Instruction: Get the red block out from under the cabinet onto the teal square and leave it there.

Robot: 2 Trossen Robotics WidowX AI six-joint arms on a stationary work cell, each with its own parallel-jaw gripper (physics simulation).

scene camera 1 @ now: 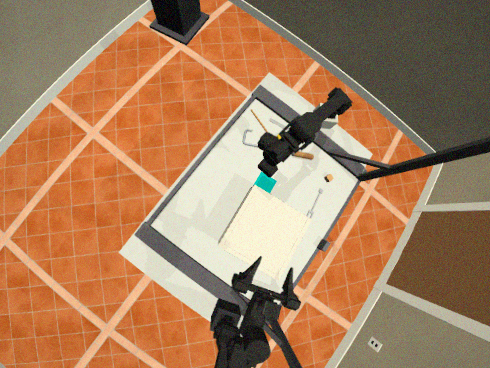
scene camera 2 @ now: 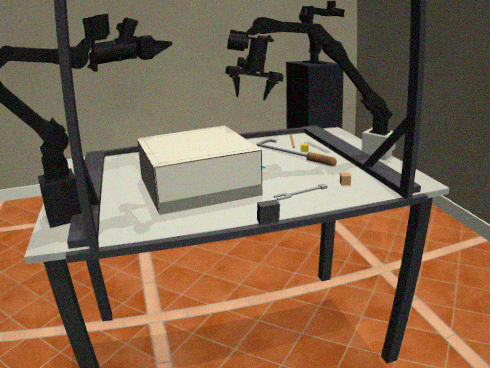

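The cream cabinet stands on the table. The teal square lies beside it; in scene camera 2 a sliver of the teal square shows past the cabinet's right edge. The red block does not show in either view. A hooked metal tool with a brown handle lies beyond the square. My right gripper is open and empty, pointing down high above the table; its fingers are hidden in scene camera 1. My left gripper is open and empty, raised high near the cabinet.
A silver forked tool, a wooden cube, a yellow cube and a thin orange stick lie on the table. A dark box sits at the table's edge. Dark frame posts rise around it.
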